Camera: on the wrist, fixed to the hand. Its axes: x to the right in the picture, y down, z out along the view.
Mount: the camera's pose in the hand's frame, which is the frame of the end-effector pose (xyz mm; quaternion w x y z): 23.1 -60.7 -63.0 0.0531 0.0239 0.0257 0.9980
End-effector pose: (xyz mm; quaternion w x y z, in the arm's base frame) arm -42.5 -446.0 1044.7 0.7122 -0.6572 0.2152 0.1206
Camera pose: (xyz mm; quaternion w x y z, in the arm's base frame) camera -3.9 -517.3 1084.9 0.0724 -0.1938 -0.6885 -0.6951
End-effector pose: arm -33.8 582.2 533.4 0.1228 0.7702 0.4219 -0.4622
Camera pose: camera -36.8 668.3 560.9 0.4386 0.4768 -0.7542 0.1077
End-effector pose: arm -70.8 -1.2 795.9 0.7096 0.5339 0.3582 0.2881
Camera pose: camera -107.3 35.8 721.8 0.2718 -0.3954 0.4887 -0.7287
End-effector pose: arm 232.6 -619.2 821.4 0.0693 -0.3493 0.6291 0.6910
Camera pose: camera 272.8 -672.9 760.6 0.6937 -0.5932 -0.4003 -0.0818
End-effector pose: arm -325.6 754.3 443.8 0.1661 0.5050 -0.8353 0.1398
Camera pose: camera -273.0 733.8 514.5 0.1213 0.8065 0.5408 -0.2061
